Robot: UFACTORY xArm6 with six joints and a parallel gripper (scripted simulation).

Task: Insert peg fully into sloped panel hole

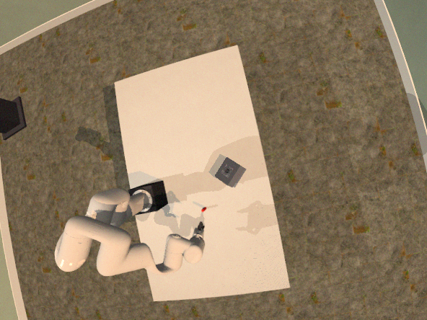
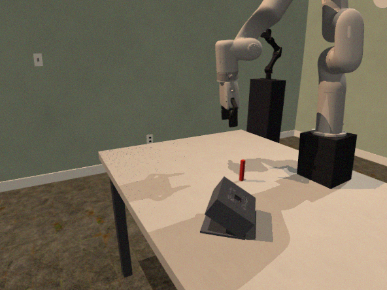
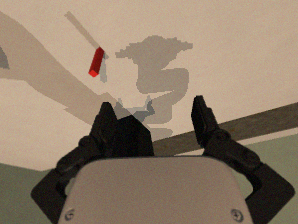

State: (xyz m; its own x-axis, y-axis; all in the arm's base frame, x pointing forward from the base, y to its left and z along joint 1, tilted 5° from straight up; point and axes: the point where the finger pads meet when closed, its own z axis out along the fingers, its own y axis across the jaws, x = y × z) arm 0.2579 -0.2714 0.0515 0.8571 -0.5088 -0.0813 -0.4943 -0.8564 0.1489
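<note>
Now: hand 2 cm short of the red peg, 10 cm to the right of it and 16 cm above it.
</note>
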